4 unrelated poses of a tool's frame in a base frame.
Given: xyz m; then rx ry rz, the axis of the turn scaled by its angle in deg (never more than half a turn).
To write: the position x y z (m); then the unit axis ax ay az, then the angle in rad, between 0 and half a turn. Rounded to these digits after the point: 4 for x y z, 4 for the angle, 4 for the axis.
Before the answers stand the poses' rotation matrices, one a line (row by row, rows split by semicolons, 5 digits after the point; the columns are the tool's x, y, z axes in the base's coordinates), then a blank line. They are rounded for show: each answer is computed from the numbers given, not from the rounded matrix.
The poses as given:
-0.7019 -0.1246 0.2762 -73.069 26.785 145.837
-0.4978 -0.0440 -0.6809 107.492 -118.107 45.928
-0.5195 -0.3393 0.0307 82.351 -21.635 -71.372
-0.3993 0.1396 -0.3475 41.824 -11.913 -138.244
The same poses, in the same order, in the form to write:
-0.58289 -0.36474 -0.72609; 0.08293 -0.91563 0.39338; -0.80831 0.16908 0.56396
-0.14626 -0.97226 0.18252; -0.84015 0.02468 -0.54180; 0.52227 -0.23259 -0.82045
0.38717 0.40301 -0.82926; -0.79562 -0.30846 -0.52138; -0.46592 0.86164 0.20122
-0.66693 0.50506 -0.54783; -0.59134 -0.80609 -0.02326; -0.45335 0.30844 0.83627

-0.7019 -0.1246 0.2762 -0.4420 0.1620 0.8822 2.8851
-0.4978 -0.0440 -0.6809 0.6469 -0.7108 0.2764 2.9003
-0.5195 -0.3393 0.0307 0.7412 -0.1947 -0.6424 1.9391
-0.3993 0.1396 -0.3475 0.2886 -0.0822 -0.9539 2.5294

